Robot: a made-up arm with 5 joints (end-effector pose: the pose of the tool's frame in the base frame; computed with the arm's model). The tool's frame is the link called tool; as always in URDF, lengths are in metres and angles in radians. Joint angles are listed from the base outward.
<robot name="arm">
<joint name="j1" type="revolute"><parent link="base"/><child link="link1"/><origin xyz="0.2 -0.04 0.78" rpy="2.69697 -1.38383 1.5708"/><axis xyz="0 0 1"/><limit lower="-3.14" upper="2.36"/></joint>
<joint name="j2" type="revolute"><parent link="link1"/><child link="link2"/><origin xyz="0.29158 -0.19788 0.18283" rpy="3.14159 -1.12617 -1.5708"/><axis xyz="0 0 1"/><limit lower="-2.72" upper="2.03"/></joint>
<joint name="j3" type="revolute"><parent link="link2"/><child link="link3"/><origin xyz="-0.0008 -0.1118 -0.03" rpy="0 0 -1.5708"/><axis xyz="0 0 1"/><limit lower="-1.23" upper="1.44"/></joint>
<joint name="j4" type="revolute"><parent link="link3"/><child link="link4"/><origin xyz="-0.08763 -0.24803 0.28" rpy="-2.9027 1.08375 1.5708"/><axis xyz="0 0 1"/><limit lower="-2.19" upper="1.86"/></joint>
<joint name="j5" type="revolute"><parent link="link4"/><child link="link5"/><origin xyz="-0.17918 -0.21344 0.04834" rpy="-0.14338 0.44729 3.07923"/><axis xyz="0 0 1"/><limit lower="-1.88" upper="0.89"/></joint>
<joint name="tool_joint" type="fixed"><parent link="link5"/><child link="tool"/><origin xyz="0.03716 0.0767 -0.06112" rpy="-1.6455 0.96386 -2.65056"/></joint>
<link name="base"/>
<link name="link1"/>
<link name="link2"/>
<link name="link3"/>
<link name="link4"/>
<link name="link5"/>
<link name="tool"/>
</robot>
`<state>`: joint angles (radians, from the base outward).
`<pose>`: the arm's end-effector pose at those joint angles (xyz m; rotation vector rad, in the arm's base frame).
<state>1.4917 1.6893 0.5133 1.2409 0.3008</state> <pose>0.6798 -0.1629 1.0851 0.2232 -0.5384 1.9822</pose>
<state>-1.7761 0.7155 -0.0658 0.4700 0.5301</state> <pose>0.0280 -0.2607 0.4593 2.0725 1.8775 -0.7948</pose>
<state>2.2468 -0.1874 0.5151 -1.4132 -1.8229</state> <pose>0.7465 -0.6067 0.8362 -0.4590 -1.4366 -0.1149</pose>
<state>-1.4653 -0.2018 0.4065 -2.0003 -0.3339</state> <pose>-0.5604 -0.0329 0.4522 -0.8026 0.8262 -0.0861</pose>
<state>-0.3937 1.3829 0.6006 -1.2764 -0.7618</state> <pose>-0.5706 0.6489 0.9319 -1.0544 1.2121 -1.2728</pose>
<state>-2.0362 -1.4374 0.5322 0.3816 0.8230</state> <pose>0.5233 -0.1249 0.3793 0.1421 2.6733 -1.1470</pose>
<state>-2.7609 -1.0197 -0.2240 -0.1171 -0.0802</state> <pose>0.8220 -0.2847 0.5736 1.3528 1.5312 -2.3690</pose>
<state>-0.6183 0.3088 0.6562 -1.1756 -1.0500</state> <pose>-0.6855 0.2520 0.9804 -0.4283 1.2318 -0.4693</pose>
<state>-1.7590 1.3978 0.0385 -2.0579 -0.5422</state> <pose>-0.1608 0.3113 -0.0411 -0.1891 0.2319 -1.4091</pose>
